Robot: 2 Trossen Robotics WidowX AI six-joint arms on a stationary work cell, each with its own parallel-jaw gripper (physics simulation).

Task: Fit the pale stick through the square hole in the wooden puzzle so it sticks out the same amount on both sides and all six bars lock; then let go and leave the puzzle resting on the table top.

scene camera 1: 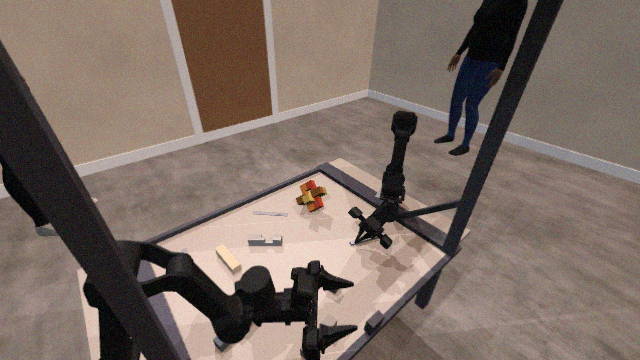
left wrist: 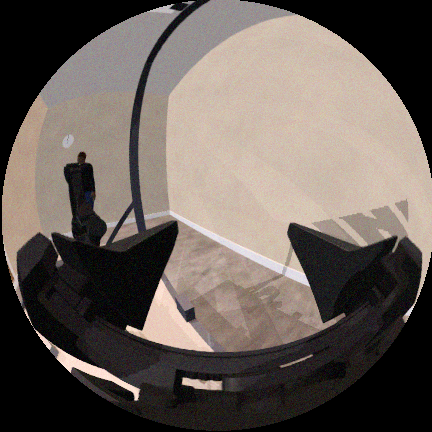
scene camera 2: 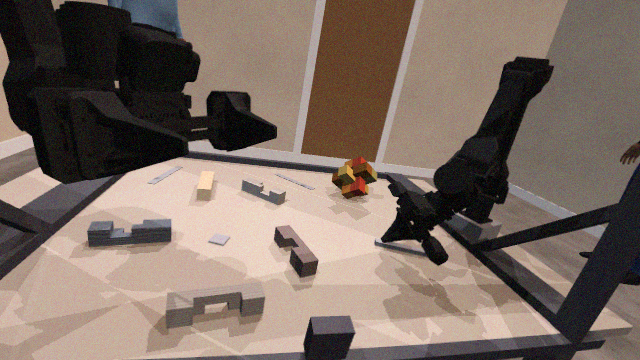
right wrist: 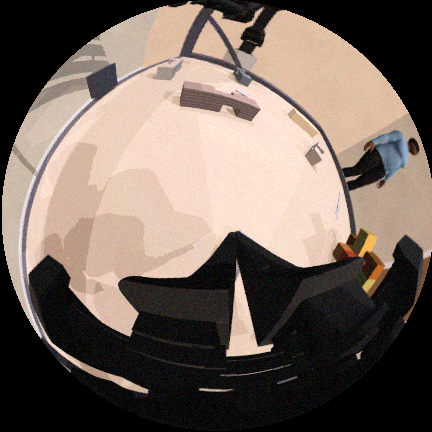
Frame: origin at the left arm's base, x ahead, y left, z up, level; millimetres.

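Seen in the pictures: left gripper, fingertip midpoint: [scene camera 1: 355,304] [left wrist: 234,227] [scene camera 2: 238,138]; right gripper, fingertip midpoint: [scene camera 1: 355,243] [scene camera 2: 382,240] [right wrist: 234,236]; left arm's base, origin of the base link: [right wrist: 243,51]; right arm's base, origin of the base link: [scene camera 2: 475,217].
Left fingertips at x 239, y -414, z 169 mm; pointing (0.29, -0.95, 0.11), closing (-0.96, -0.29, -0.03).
Offsets run from my left fingertips to a thing's middle. "pt": to the spot under its first point.
The wooden puzzle [scene camera 1: 311,199] [scene camera 2: 356,188], a cluster of red, orange and yellow bars, rests on the table near its far edge; part of it shows at the right in the right wrist view. The pale stick {dx +184, dy +470, dz -252 mm} [scene camera 1: 228,258] [scene camera 2: 205,186] [right wrist: 303,123] lies flat on the table, apart from the puzzle. My left gripper [scene camera 1: 354,306] [scene camera 2: 231,139] [left wrist: 234,227] is open and empty, above the table and far from both. My right gripper [scene camera 1: 356,241] [scene camera 2: 384,240] [right wrist: 234,236] is shut with nothing seen between its fingers, low over the table beside a thin grey strip {dx +450, dy +26, dz -262 mm} [scene camera 2: 402,247]. The square hole cannot be made out.
Notched bars lie about: a dark grey one {dx -13, dy +312, dz -252 mm} [scene camera 2: 130,235], a brown one {dx +212, dy +137, dz -252 mm} [scene camera 2: 303,259] [right wrist: 200,95], a grey one {pt dx +73, dy +56, dz -240 mm} [scene camera 2: 252,300] and a smaller light grey one {dx +306, dy +390, dz -252 mm} [scene camera 1: 265,242] [scene camera 2: 272,194]. Thin strips {dx +130, dy +604, dz -266 mm} [scene camera 2: 166,175] {dx +462, dy +449, dz -266 mm} [scene camera 2: 295,181] lie farther back. A dark block {dx +114, dy -48, dz -236 mm} [scene camera 1: 374,322] [scene camera 2: 328,337] sits on the edge rail.
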